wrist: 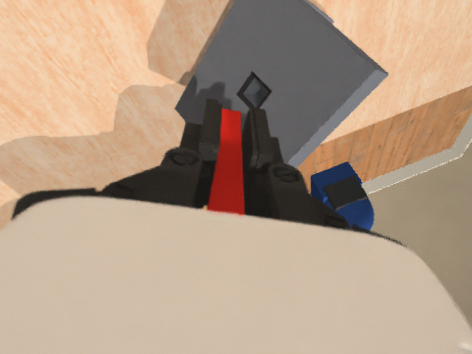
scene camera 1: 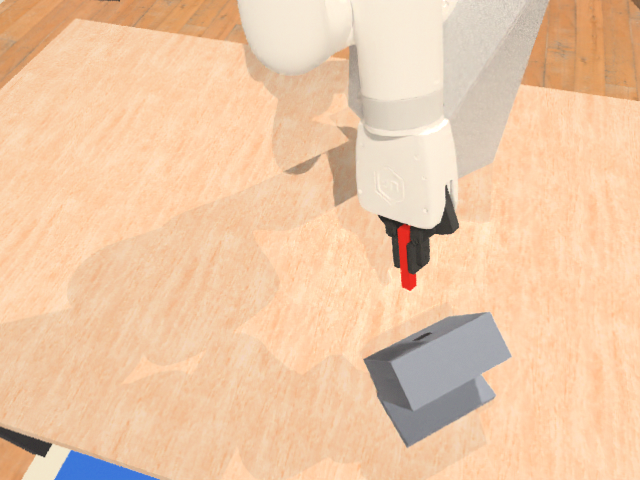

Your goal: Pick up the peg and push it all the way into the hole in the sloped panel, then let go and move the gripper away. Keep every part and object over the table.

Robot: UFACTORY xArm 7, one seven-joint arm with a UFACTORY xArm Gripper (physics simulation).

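Places are measured from the arm's base along level axes (x right, y ahead, z up), in metres.
Pixels of known places: gripper, fingertip midpoint: [wrist: 229, 132] [scene camera 1: 411, 265].
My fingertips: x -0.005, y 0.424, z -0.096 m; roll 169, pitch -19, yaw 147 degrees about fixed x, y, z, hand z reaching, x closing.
Ahead of a thing's pixels: the offset from my fingertips to its middle. "spot": to the spot under its first point. Level surfaces: height alone.
My gripper [scene camera 1: 410, 260] [wrist: 229, 132] is shut on the red peg {dy +0.001, dx +0.006, dz +0.014 m} [scene camera 1: 407, 266] [wrist: 230, 150] and holds it above the table. The peg's lower end sticks out past the fingertips, apart from the panel. The grey sloped panel {dy +0.075, dx -0.040, dz -0.093 m} [scene camera 1: 449, 361] [wrist: 300, 65] stands on its base in front of the gripper in the scene view. Its dark hole {spot: dy +0.046, dx -0.024, dz -0.083 m} [scene camera 1: 422, 336] [wrist: 254, 91] shows in its upper face. In the wrist view the hole looks diamond-shaped, turned relative to the peg's sides, and lies just ahead and to the right of the peg's tip.
The wooden table {dz -0.160 m} [scene camera 1: 206, 289] [wrist: 65, 65] lies under the panel and the arm. A grey block-shaped pedestal [scene camera 1: 480, 118] stands behind the arm. A blue object with a black patch [wrist: 362, 212] shows at the right in the wrist view, past the table's edge.
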